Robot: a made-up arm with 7 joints.
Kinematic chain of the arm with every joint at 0, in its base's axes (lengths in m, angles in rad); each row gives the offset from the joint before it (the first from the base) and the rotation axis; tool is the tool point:
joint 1: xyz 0 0 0.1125 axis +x
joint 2: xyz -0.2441 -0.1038 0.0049 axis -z
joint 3: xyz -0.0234 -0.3 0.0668 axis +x
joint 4: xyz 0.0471 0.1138 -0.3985 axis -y
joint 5: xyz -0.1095 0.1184 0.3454 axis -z
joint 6: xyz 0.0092 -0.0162 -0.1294 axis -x
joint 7: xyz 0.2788 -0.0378 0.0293 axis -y
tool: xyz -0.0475 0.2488 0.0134
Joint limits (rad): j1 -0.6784..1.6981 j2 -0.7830..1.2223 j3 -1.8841..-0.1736 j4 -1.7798..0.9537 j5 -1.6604..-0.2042 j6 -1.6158..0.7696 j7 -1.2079..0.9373
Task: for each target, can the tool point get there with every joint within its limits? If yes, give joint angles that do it. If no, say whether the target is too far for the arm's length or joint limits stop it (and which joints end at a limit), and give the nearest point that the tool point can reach.
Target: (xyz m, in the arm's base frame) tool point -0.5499 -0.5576 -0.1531
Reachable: yes | joints -0.4607 0.6636 -1.4519 -0.0040 -0.8357 0.0659 0.3894
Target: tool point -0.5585 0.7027 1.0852
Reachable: no: joint limits stop it (at a limit: joint 1, joint 2, joint 4, joint 5, joint 7) | nearest point -0.4539 0.5072 0.4640 | short by 0.660 m
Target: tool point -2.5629 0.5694 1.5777
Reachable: no: too far | nearest point -1.2113 0.2675 0.1541 | short by 1.986 m
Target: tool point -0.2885 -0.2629 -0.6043
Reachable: yes | joints 0.5138 -0.0442 -1.4285 0.3316 -0.6624 0.4724 -0.1958
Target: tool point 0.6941 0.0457 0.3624
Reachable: no: joint limits stop it (at a limit: joint 1, joint 2, joint 3, joint 5, joint 6, joint 7) | nearest point 0.6233 -0.2109 0.3041 | short by 0.273 m
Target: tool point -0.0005 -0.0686 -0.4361
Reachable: yes | joints 0.2048 -0.2614 -0.7924 -1.4459 -0.7647 0.2019 0.2631
